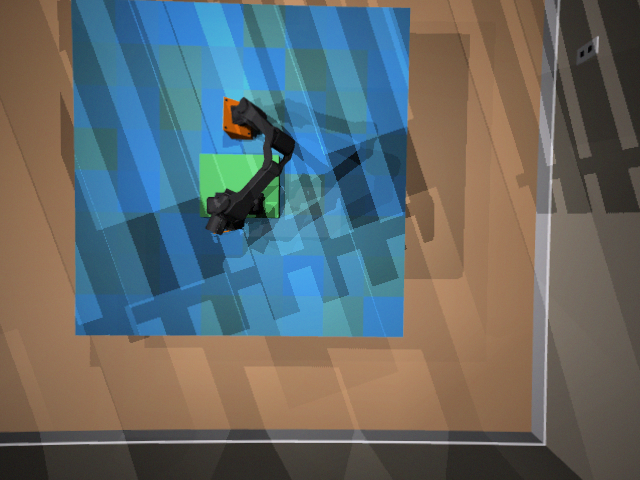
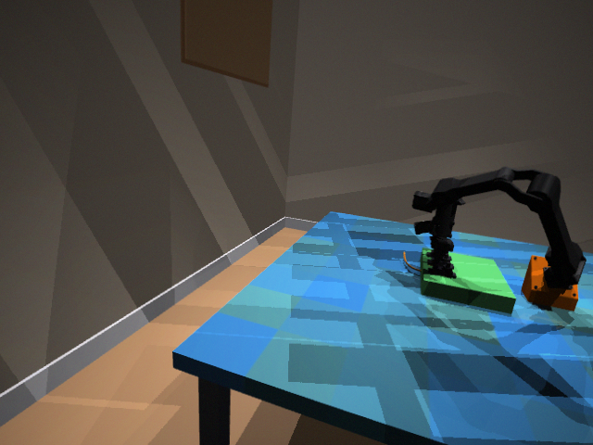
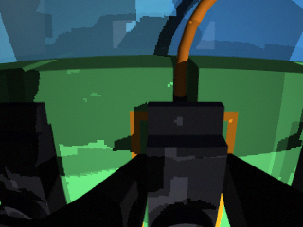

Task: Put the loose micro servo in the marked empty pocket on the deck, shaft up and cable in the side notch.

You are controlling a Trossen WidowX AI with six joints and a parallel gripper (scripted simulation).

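My gripper tip is 120 mm past the green deck, 30 mm above it and 10 mm to the right of it.
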